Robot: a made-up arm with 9 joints. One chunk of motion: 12 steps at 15 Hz.
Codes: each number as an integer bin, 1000 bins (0 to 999) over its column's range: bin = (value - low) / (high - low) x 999, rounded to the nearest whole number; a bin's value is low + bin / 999 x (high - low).
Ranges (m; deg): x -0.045..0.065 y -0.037..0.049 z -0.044..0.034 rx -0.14..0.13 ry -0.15..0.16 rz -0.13..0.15
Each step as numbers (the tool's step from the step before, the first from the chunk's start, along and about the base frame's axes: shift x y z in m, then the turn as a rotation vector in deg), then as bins.
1 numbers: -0.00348 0.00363 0.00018 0.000 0.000 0.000
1 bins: 377 472 566 518 483 464
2 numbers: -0.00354 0.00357 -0.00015 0.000 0.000 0.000
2 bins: 377 471 562 518 483 464
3 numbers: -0.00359 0.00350 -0.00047 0.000 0.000 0.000
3 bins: 376 470 558 518 483 464
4 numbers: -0.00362 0.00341 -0.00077 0.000 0.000 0.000
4 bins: 376 469 554 518 483 464
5 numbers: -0.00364 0.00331 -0.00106 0.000 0.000 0.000
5 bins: 376 468 550 518 483 464
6 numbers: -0.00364 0.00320 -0.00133 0.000 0.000 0.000
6 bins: 376 467 547 518 483 464
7 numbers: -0.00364 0.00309 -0.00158 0.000 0.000 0.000
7 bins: 376 466 543 518 483 464
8 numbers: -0.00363 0.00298 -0.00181 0.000 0.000 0.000
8 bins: 376 464 540 518 483 464
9 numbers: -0.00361 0.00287 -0.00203 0.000 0.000 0.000
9 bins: 376 463 538 518 483 464
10 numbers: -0.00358 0.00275 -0.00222 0.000 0.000 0.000
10 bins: 376 462 535 518 483 464
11 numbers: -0.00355 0.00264 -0.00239 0.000 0.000 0.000
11 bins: 376 460 533 518 483 464
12 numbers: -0.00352 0.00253 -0.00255 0.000 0.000 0.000
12 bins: 377 459 531 518 483 464
